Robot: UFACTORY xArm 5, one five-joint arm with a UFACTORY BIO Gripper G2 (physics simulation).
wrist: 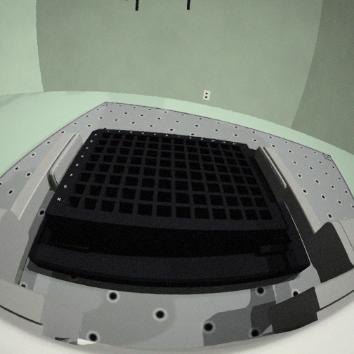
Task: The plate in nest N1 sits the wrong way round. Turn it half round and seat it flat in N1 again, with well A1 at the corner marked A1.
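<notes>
The black plate (172, 176) is a grid of square wells. Pale letters run down its left edge, with H at the near left, and small marks run along its far edge. My gripper (168, 164) is shut on the plate, one pad at each short side. The dark nest (170, 270) shows beneath the plate, its near edge sticking out towards the camera. The plate looks level and roughly lined up with it. The dark near side hides whether the plate touches the nest's floor. The nest's A1 corner mark cannot be made out.
A grey deck board (160, 301) with rows of holes lies under the nest and reaches out beyond it at the far side and the right. Shadows fall across its near part. A pale green wall with a white socket (206, 95) stands far behind.
</notes>
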